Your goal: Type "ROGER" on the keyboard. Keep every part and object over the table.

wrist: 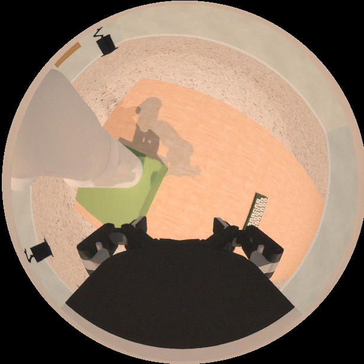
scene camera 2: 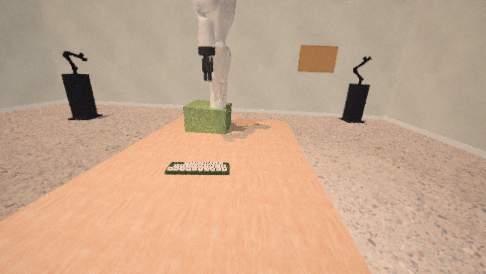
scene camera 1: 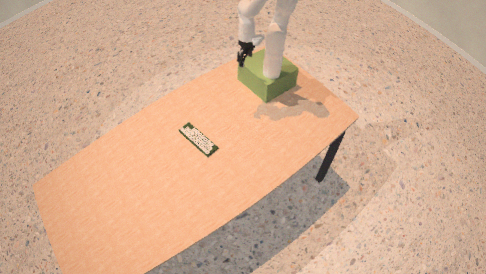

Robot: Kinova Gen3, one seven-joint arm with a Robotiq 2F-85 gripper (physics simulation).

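Where they show: gripper, fingertip midpoint: [scene camera 2: 207, 81] [scene camera 1: 246, 61]; arm's base, link origin: [scene camera 2: 218, 107] [scene camera 1: 271, 72].
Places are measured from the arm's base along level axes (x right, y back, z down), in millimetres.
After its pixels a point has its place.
Note:
A dark green keyboard [scene camera 1: 198, 140] @[z 127, x 42, y -494 mm] [scene camera 2: 197, 169] @[z 127, x 57, y -506 mm] [wrist: 257, 211] with pale keys lies flat on the wooden table [scene camera 1: 125, 175] @[z 139, x 183, y -892 mm] [scene camera 2: 190, 220] @[z 139, x 45, y -728 mm] [wrist: 215, 150]. The letters on its keys are too small to read. In the wrist view its lower end is hidden behind the gripper. My gripper [scene camera 1: 241, 64] @[z -152, x 43, y -160 mm] [scene camera 2: 207, 79] @[z -152, x 43, y -160 mm] [wrist: 179, 224] is open and empty, with its fingers wide apart in the wrist view. It points down, high above the table near the arm's base, well apart from the keyboard.
The arm stands on a green block [scene camera 1: 267, 82] @[z 4, x -30, y -73 mm] [scene camera 2: 207, 119] @[z 57, x 57, y -72 mm] [wrist: 150, 187] at one end of the table. Two black pedestals [scene camera 2: 80, 97] [scene camera 2: 356, 102] with small dark arms stand on the floor beyond the table. A brown board [scene camera 2: 318, 59] hangs on the wall.

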